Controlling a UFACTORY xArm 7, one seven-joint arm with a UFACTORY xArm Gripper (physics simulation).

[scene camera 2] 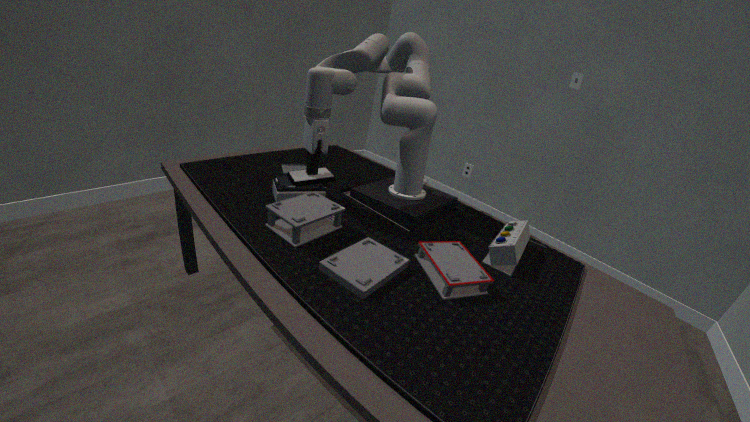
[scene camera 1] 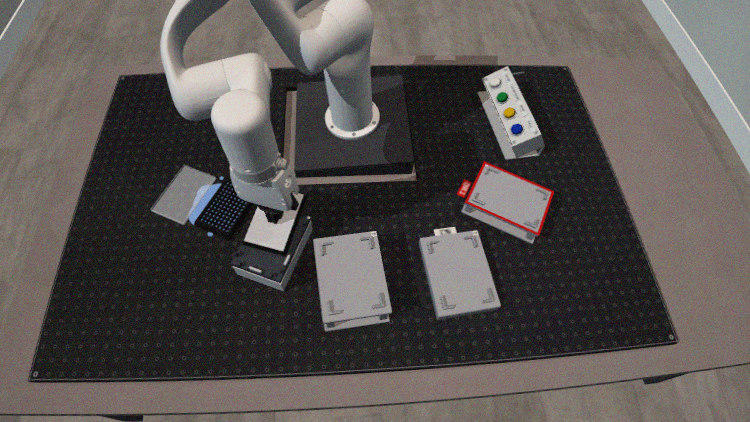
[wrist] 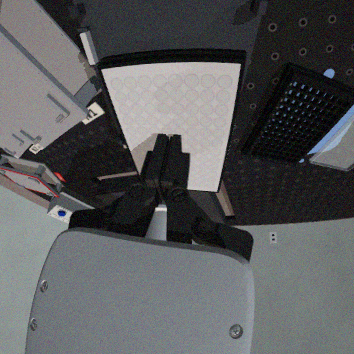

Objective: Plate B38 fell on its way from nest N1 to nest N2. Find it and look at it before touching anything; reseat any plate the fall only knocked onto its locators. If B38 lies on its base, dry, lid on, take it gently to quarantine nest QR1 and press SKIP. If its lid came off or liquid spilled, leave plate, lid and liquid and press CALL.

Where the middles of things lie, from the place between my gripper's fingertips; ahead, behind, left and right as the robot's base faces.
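From my hand: dark station (scene camera 1: 271, 269), 40 mm below, 40 mm ahead, 10 mm to the right. Grey lid (scene camera 1: 181, 197), 70 mm below my hand, 120 mm behind, 210 mm to the right. White well plate (scene camera 1: 275, 238), 10 mm below my hand.
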